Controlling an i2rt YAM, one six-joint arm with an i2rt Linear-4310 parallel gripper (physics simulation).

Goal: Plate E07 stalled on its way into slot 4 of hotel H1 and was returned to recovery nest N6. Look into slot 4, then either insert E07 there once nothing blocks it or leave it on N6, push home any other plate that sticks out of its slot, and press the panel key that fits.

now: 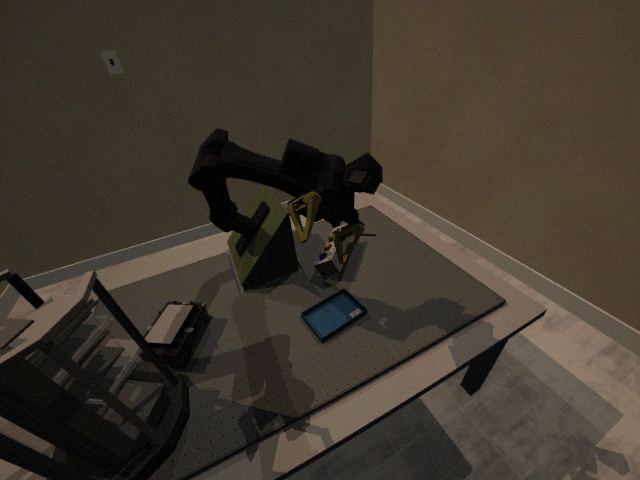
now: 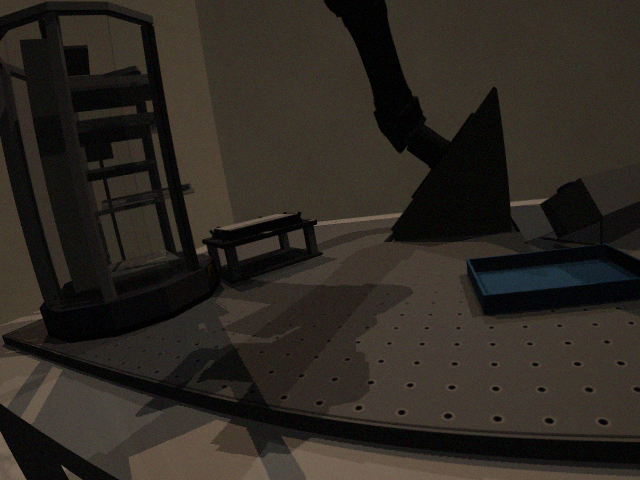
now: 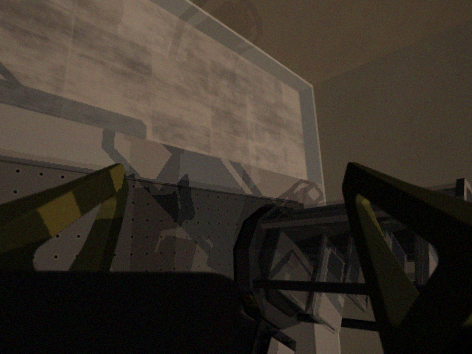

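Where they show: gripper, fingertip midpoint: (image 1: 324, 253) (image 3: 235, 175); arm's base, origin of the base link: (image 1: 252, 228) (image 2: 446, 158).
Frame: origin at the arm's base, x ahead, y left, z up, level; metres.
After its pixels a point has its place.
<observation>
My gripper (image 1: 324, 250) {y 0.051, x 0.496, z 0.207 m} (image 3: 235, 175) {y 0.051, x 0.496, z 0.207 m} is open and empty, its yellow fingers wide apart above the key panel (image 1: 327, 265) {y 0.166, x 0.240, z -0.066 m}. Blue, yellow and green keys show on the panel; its markings are unreadable. Hotel H1 (image 1: 128, 325) {y -0.296, x 0.409, z 0.132 m} (image 2: 168, 134) {y -0.295, x 0.399, z 0.094 m} (image 3: 244, 250) {y -0.289, x 0.460, z -0.095 m} is a dark open frame with several shelves. A thin clear plate (image 2: 178, 190) {y -0.295, x 0.401, z 0.022 m} sticks out past its front post at a lower level; its slot number is unreadable. The inside of slot 4 cannot be made out. A pale-topped plate (image 1: 171, 323) {y -0.293, x 0.249, z -0.050 m} (image 2: 258, 225) {y -0.271, x 0.276, z -0.053 m}, likely E07, lies on the low nest (image 2: 231, 261) {y -0.290, x 0.335, z -0.092 m} beside the hotel.
A blue tray (image 1: 328, 316) {y 0.095, x 0.376, z -0.122 m} (image 2: 563, 301) {y 0.107, x 0.431, z -0.119 m} lies on the perforated board (image 1: 361, 356) {y 0.111, x 0.521, z -0.125 m} (image 2: 423, 372) {y 0.003, x 0.523, z -0.124 m} in front of the panel. The green wedge mount (image 1: 273, 258) {y 0.022, x 0.142, z -0.044 m} (image 2: 465, 196) {y 0.031, x 0.142, z -0.062 m} carries the arm, between nest and panel. The room is dim.
</observation>
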